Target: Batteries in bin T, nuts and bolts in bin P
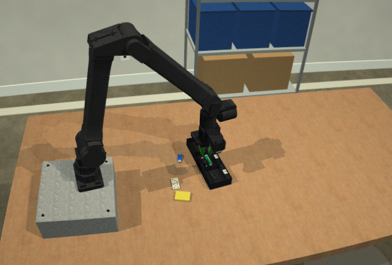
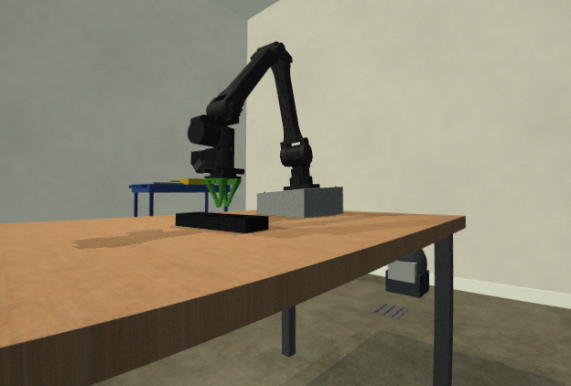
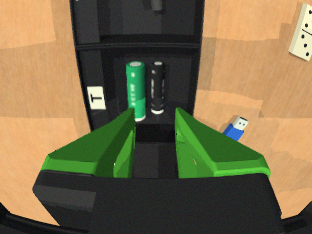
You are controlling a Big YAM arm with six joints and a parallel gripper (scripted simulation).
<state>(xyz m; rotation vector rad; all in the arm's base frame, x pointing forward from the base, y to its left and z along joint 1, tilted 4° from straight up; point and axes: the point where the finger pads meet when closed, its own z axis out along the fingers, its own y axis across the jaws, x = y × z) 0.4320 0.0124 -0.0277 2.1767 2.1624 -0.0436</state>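
The black tray is 4 cm below my hand and 1 cm ahead of it. Also, from my hand: dark bolt (9 cm to the right, 5 cm below); black battery (5 cm below); green battery (5 cm below, 2 cm ahead).
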